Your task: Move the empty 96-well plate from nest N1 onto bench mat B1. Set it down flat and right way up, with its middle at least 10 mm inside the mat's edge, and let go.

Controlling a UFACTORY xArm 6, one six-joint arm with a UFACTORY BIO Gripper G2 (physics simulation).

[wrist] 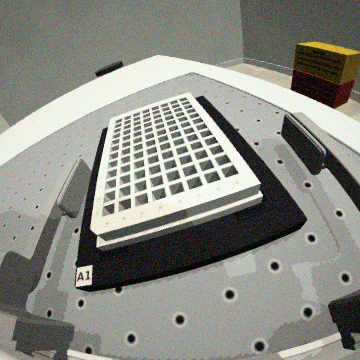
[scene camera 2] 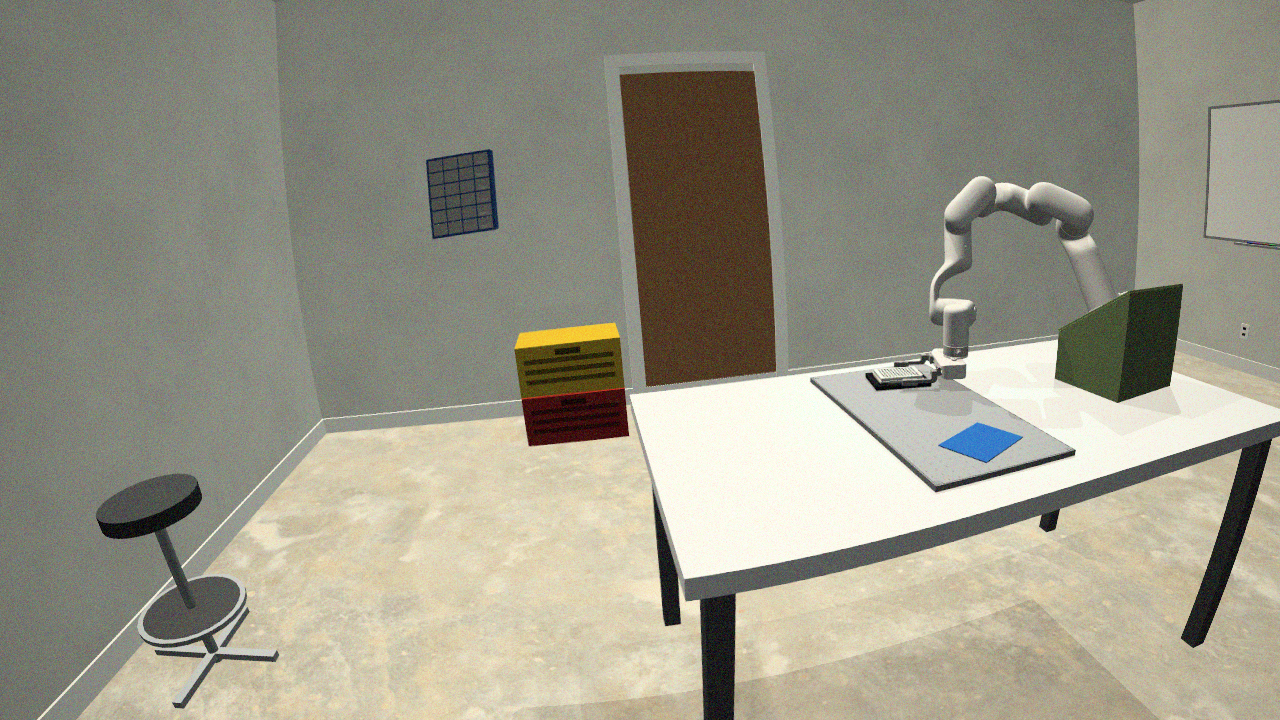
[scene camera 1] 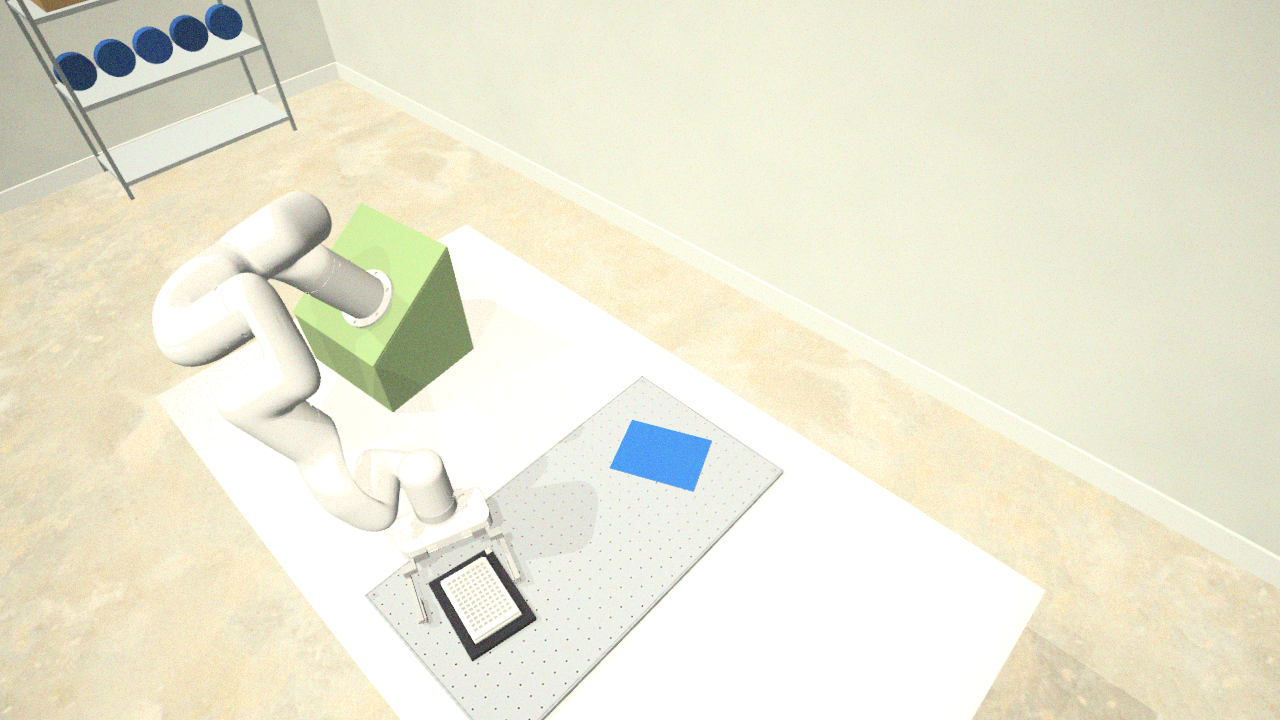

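Where they show: end effector, tool point: (wrist: 180, 163) (scene camera 2: 905, 373) (scene camera 1: 467, 590); arm's base, origin of the base link: (scene camera 2: 1105, 311) (scene camera 1: 368, 299).
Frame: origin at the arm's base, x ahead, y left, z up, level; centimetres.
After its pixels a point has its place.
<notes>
The white 96-well plate (scene camera 1: 480, 598) @[x 63.5, y -11.7, z -16.5 cm] (scene camera 2: 897, 373) @[x 63.6, y -10.9, z -16.5 cm] (wrist: 162, 160) @[x 60.4, y -11.7, z -16.4 cm] sits flat and right way up in the black nest (scene camera 1: 474, 651) @[x 70.2, y -16.8, z -17.8 cm] (wrist: 280, 220) @[x 55.3, y -16.2, z -17.8 cm], whose corner carries an "A1" label. My gripper (scene camera 1: 469, 598) @[x 60.4, y -12.7, z -17.2 cm] (wrist: 189, 166) @[x 60.4, y -12.7, z -17.2 cm] is open and empty. Its two fingers stand apart on either side of the plate and nest, with a gap to the plate on both sides; the gap looks wider on the right in the wrist view. The exact fingertip height is hard to tell. The blue bench mat B1 (scene camera 1: 661, 454) @[x 57.4, y 31.5, z -18.8 cm] (scene camera 2: 981, 441) @[x 57.6, y 32.0, z -18.8 cm] lies flat with nothing on it.
The nest and mat are at opposite ends of the grey perforated board (scene camera 1: 572, 573) @[x 67.9, y 3.5, z -19.0 cm] (scene camera 2: 877, 416) @[x 76.2, y 11.4, z -19.0 cm] on the white table (scene camera 1: 760, 591) @[x 90.0, y 27.3, z -20.3 cm] (scene camera 2: 760, 501) @[x 107.5, y 43.2, z -20.3 cm]. The green block (scene camera 1: 429, 331) @[x 8.8, y 7.8, z -7.4 cm] (scene camera 2: 1118, 344) @[x 6.7, y 15.1, z -5.1 cm] bears the arm's base. A stool and a yellow-and-red cabinet (scene camera 2: 572, 385) stand on the floor.
</notes>
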